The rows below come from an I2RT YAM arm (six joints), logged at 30 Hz.
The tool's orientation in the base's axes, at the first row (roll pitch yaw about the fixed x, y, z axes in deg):
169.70, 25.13, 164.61
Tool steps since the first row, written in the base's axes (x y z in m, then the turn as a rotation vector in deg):
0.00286, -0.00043, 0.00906, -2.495, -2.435, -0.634
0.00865, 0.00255, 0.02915, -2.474, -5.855, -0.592
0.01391, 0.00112, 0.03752, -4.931, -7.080, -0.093
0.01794, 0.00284, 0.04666, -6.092, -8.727, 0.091
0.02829, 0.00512, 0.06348, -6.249, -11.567, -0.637
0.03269, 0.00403, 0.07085, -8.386, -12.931, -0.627
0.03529, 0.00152, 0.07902, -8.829, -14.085, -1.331
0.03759, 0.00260, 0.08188, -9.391, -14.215, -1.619
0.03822, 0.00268, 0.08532, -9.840, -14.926, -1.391
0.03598, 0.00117, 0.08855, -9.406, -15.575, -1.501
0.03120, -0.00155, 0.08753, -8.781, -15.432, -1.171
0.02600, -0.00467, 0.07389, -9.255, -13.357, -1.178
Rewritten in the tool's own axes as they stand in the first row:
-0.00645, 0.00159, -0.00681, 1.862, -2.930, -0.709
-0.01932, 0.00881, -0.02191, 1.004, -6.233, -0.947
-0.02781, 0.00977, -0.02709, 2.643, -7.800, -2.573
-0.03479, 0.01368, -0.03331, 3.182, -9.584, -3.361
-0.05042, 0.02055, -0.04349, 2.946, -12.483, -2.958
-0.05765, 0.02152, -0.04814, 4.479, -14.204, -4.013
-0.06400, 0.02090, -0.05440, 4.888, -15.519, -3.656
-0.06696, 0.02284, -0.05585, 5.469, -15.798, -3.661
-0.06895, 0.02359, -0.05862, 5.594, -16.534, -4.110
-0.06873, 0.02223, -0.06260, 5.106, -17.099, -3.856
-0.06478, 0.01853, -0.06401, 4.454, -16.789, -3.860
-0.05520, 0.01232, -0.05440, 5.370, -14.869, -3.940

